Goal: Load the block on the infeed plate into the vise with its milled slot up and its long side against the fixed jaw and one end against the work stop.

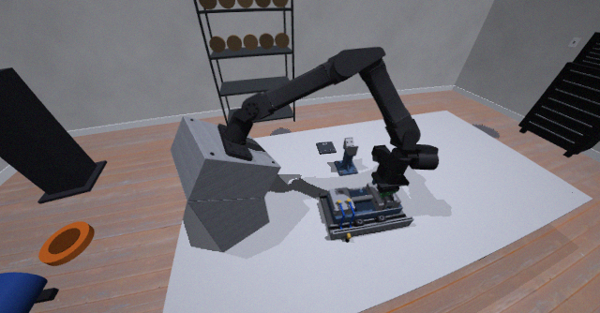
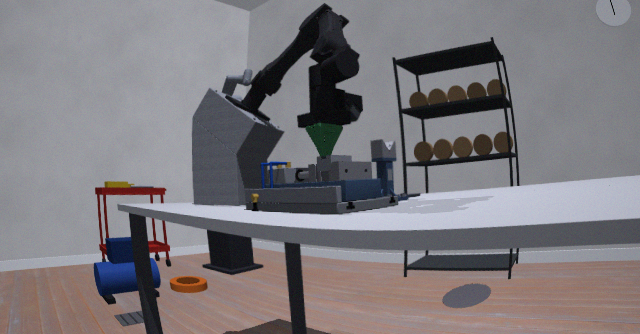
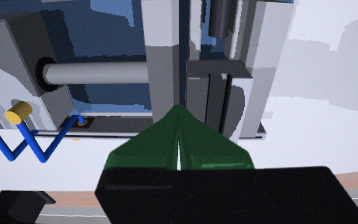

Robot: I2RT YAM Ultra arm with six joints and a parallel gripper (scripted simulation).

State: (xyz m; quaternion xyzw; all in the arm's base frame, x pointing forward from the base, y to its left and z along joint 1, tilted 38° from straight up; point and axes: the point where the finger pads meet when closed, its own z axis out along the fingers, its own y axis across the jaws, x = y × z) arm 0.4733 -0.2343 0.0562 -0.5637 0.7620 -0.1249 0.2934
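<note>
Now: the part 2 cm ahead of my hand, 1 cm to the right of it and 1 cm below it. From my hand the other things lie so: cylinder rod (6 cm behind, 3 cm to the left, 3 cm below); fixed jaw (6 cm ahead, 1 cm to the left, 3 cm below); moving jaw (1 cm behind, 2 cm to the left, 3 cm below).
</note>
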